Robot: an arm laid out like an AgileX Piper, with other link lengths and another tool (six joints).
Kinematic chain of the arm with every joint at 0, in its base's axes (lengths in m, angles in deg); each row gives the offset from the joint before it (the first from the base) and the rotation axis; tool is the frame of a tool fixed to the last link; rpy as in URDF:
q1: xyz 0 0 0.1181 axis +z
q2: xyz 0 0 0 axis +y
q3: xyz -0.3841 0 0.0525 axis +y
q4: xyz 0.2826 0 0.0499 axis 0.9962 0 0.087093
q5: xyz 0 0 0 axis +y
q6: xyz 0.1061 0 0.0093 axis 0.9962 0 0.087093
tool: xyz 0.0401 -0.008 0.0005 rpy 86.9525 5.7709 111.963
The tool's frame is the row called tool.
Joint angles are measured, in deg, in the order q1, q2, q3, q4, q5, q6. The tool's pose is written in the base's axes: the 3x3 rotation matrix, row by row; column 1 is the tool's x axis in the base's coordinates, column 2 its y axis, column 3 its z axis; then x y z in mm. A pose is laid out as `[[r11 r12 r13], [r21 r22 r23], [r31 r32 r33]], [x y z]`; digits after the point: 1 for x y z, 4 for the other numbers.
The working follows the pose.
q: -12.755 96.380 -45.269 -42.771 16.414 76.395
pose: [[0.4671 0.5539 0.6892], [0.7702 -0.6378 -0.0094], [0.4343 0.5352 -0.7245]], [363.5 -116.0 180.1]
Where each joint sits with the arm in this pose, in the base's axes (m; each line is computed from the numbers above, not from the rounded line before):
q1: 0.0000 0.0000 0.1181
q2: 0.0000 0.0000 0.1181
q3: 0.0925 -0.0209 0.4940
q4: 0.3034 -0.0687 0.3053
q5: 0.3034 -0.0687 0.3053
q6: 0.3525 -0.1007 0.2164
the tool: 0.3635 -0.1160 0.1801

